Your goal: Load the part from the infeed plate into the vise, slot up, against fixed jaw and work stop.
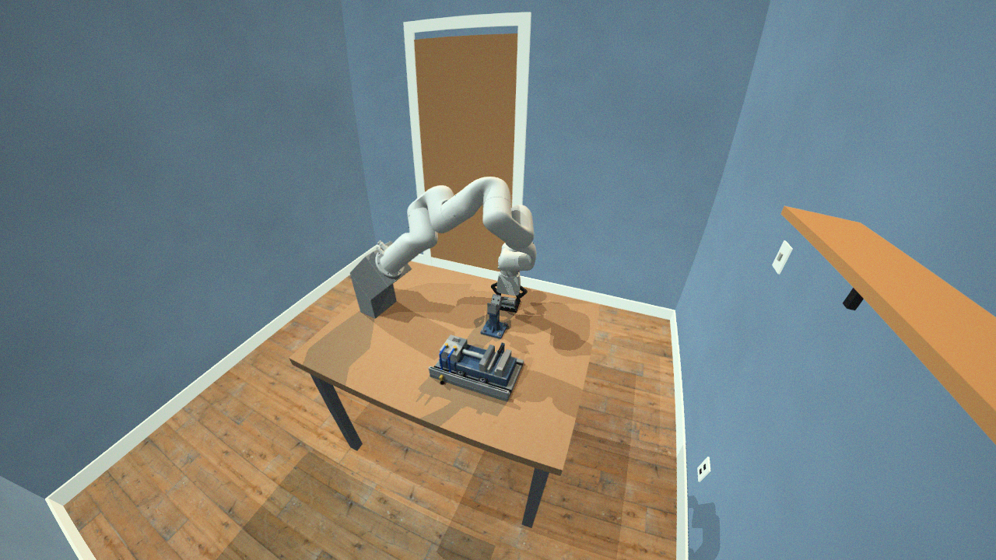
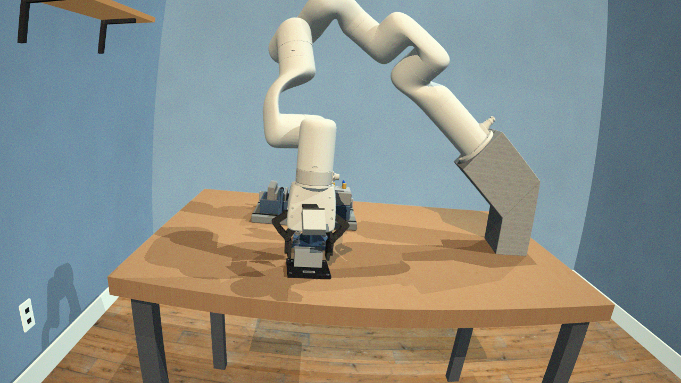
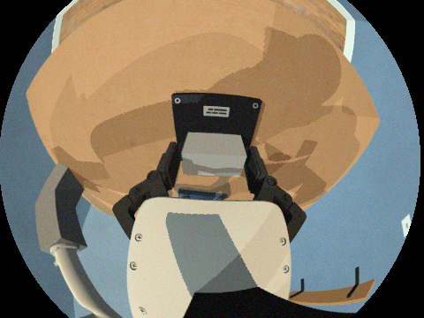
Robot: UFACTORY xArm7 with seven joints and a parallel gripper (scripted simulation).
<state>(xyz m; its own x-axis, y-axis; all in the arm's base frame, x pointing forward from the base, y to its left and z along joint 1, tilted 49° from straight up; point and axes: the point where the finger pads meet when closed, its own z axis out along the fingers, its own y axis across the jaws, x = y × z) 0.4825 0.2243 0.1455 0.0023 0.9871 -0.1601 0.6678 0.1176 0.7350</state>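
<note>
Now: the grey block 1 cm below my hand. The rest, counted from my hand: black infeed plate (3 cm below, 1 cm to the left); white cylinder rod (40 cm to the right, 4 cm behind, 4 cm above); work stop (36 cm to the right, 5 cm ahead, 5 cm above).
</note>
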